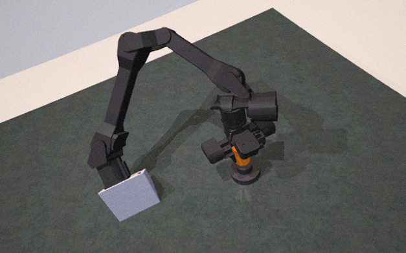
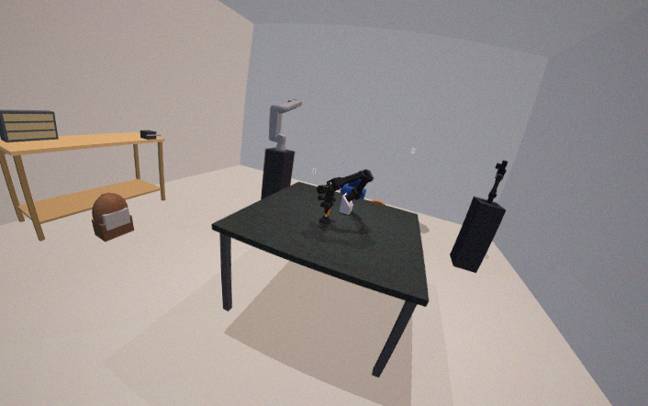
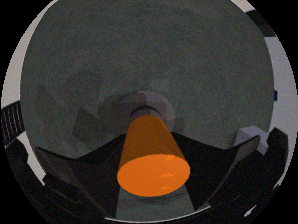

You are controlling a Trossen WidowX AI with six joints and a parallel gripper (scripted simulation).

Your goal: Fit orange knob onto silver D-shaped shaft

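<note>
My gripper tip is 30 mm below the orange knob. Round my gripper tip: dark round pedestal (40 mm below).
</note>
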